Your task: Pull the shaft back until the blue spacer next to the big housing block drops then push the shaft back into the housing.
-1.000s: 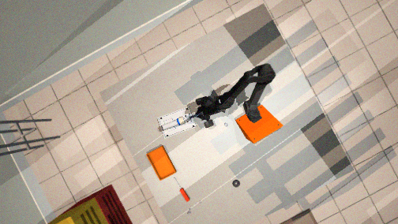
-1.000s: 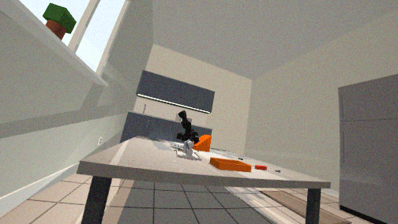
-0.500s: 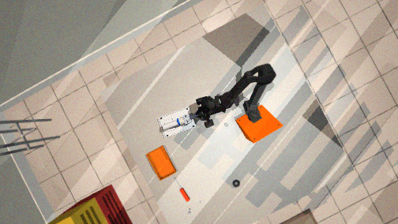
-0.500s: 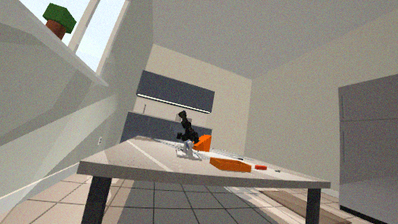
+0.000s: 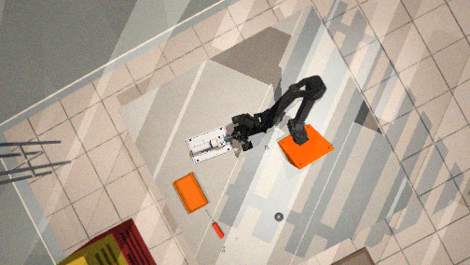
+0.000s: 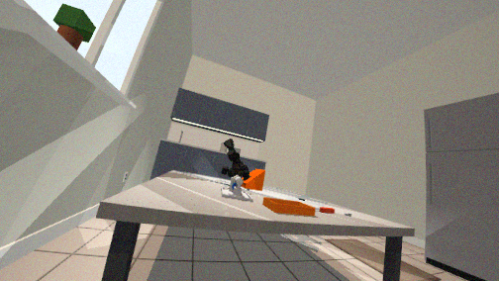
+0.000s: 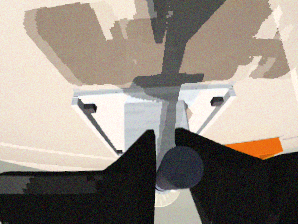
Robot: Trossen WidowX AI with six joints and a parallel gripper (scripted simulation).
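My gripper tip is now 4 cm short of the dark shaft, 2 cm below it and 1 cm to the left of it. From my gripper tip the other things lie so: orange tray 38 cm ahead, 14 cm to the left, 5 cm below; then blue spacer 12 cm ahead, 3 cm to the right, 2 cm below.
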